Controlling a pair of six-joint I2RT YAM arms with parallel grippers.
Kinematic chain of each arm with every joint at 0, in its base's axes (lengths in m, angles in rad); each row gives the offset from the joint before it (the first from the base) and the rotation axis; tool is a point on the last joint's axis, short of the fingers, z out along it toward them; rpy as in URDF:
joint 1: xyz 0 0 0.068 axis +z
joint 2: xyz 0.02 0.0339 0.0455 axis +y
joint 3: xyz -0.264 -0.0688 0 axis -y
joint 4: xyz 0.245 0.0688 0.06 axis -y
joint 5: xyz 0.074 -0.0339 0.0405 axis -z
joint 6: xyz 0.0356 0 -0.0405 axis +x
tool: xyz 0 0 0 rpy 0 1.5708 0
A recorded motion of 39 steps. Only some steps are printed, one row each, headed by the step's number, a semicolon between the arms.
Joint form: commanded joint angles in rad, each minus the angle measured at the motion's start. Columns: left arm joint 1, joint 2, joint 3, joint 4, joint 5, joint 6; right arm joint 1, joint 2, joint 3, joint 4, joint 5, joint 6.
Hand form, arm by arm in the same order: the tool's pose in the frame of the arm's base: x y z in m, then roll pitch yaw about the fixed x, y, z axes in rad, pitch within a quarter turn. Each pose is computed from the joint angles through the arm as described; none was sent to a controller.
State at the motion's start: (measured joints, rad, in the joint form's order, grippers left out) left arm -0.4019 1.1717 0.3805 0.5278 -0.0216 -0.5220; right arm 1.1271 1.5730 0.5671 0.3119 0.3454 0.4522
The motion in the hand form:
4: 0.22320 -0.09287 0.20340 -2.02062 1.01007 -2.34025; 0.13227 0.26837 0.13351 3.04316 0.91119 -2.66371
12: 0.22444 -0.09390 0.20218 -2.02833 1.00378 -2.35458; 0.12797 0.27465 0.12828 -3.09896 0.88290 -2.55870
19: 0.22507 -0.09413 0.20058 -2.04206 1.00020 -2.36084; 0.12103 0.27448 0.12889 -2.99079 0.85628 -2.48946
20: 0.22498 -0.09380 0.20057 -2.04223 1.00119 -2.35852; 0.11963 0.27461 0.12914 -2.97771 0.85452 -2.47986
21: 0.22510 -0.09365 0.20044 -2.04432 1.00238 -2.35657; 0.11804 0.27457 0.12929 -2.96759 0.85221 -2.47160
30: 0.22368 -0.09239 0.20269 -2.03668 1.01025 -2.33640; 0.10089 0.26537 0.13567 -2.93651 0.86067 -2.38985
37: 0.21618 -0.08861 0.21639 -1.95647 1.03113 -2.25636; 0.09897 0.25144 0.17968 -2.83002 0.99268 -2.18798
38: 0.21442 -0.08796 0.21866 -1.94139 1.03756 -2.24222; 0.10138 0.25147 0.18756 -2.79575 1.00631 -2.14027
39: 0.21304 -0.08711 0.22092 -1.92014 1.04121 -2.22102; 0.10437 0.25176 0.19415 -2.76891 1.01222 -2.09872
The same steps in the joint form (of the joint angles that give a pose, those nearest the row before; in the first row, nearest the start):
4: 0.0054 0.0020 0.0198 0.0122 0.0068 0.0038; 0.0360 0.0573 0.0724 -0.0587 0.0898 -0.0103
12: 0.0046 0.0130 0.0231 0.0137 0.0147 0.0013; 0.0636 0.0932 0.1082 -0.1265 0.1505 -0.0273
19: 0.0039 0.0202 0.0237 0.0122 0.0090 -0.0007; 0.0910 0.0882 0.1248 -0.2096 0.2100 -0.0259
20: 0.0048 0.0192 0.0229 0.0122 0.0072 -0.0001; 0.0964 0.0870 0.1263 -0.2186 0.2185 -0.0255
21: 0.0050 0.0198 0.0229 0.0122 0.0034 0.0005; 0.1020 0.0851 0.1267 -0.2270 0.2251 -0.0243
30: 0.0054 0.0042 0.0216 0.0047 -0.0109 0.0029; 0.1492 0.0104 0.0755 -0.2392 0.2346 -0.0512
37: 0.0061 -0.0747 0.0214 -0.0274 -0.0229 0.0066; 0.1395 -0.1892 0.0394 -0.1990 0.2216 -0.2514
38: 0.0054 -0.0899 0.0199 -0.0318 -0.0256 0.0102; 0.1300 -0.2077 0.0506 -0.1992 0.2121 -0.2920
39: 0.0061 -0.1032 0.0185 -0.0322 -0.0278 0.0105; 0.1181 -0.2199 0.0638 -0.2035 0.1960 -0.3276

